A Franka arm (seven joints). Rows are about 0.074 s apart.
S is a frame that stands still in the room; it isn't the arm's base.
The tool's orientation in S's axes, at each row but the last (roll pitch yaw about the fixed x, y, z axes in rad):
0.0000 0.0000 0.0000
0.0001 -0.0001 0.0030
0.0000 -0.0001 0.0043
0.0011 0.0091 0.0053
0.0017 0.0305 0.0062
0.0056 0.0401 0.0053
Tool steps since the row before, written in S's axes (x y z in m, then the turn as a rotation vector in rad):
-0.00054 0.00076 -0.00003 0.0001 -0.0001 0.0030
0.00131 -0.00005 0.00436 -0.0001 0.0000 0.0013
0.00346 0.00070 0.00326 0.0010 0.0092 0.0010
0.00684 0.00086 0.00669 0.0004 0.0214 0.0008
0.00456 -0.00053 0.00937 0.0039 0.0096 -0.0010
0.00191 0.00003 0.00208 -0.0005 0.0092 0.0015
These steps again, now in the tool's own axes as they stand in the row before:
-0.00054 0.00076 -0.00003 0.0001 -0.0001 0.0030
0.00131 -0.00005 0.00436 -0.0001 0.0000 0.0013
0.00346 0.00069 0.00326 0.0010 0.0092 0.0010
0.00678 0.00083 0.00675 0.0005 0.0214 0.0008
0.00427 -0.00054 0.00951 0.0040 0.0096 -0.0009
0.00183 0.00003 0.00215 -0.0005 0.0092 0.0014

